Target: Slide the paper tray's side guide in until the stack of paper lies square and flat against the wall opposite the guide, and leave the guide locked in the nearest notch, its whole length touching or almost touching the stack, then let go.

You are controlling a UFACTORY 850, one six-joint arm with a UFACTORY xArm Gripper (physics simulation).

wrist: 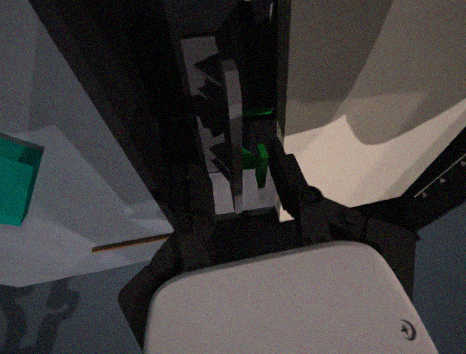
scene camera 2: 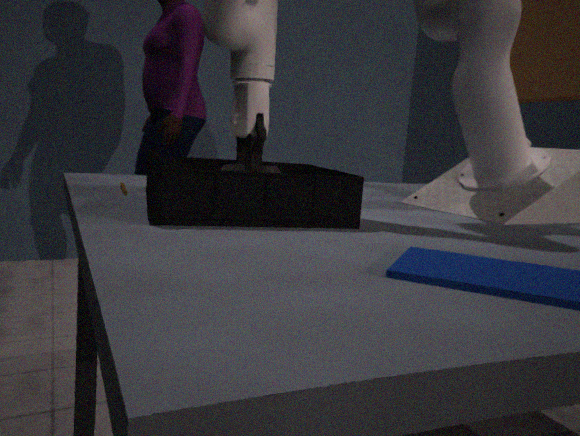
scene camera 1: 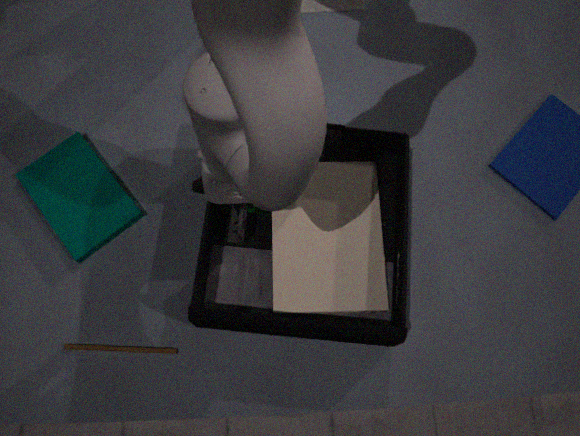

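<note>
The black paper tray (scene camera 1: 295,322) (scene camera 2: 255,202) stands on the table. The cream paper stack (scene camera 1: 327,270) (wrist: 325,75) lies in its right part in scene camera 1, slightly askew, with a dark gap to the right wall. The grey side guide (scene camera 1: 237,222) (wrist: 233,125) stands upright left of the stack, a gap between them. Its green lever (wrist: 261,165) shows on the stack side. My gripper (scene camera 2: 250,162) (wrist: 236,161) is partly open and empty, reaching down into the tray, with its fingers on either side of guide and lever. The arm hides it in scene camera 1.
A teal slab (scene camera 1: 80,197) (wrist: 17,185) lies left of the tray and a blue slab (scene camera 1: 542,157) (scene camera 2: 480,275) right of it. A thin orange-brown stick (scene camera 1: 120,348) (scene camera 2: 123,188) (wrist: 132,242) lies at the front left. A person (scene camera 2: 175,65) stands behind the table.
</note>
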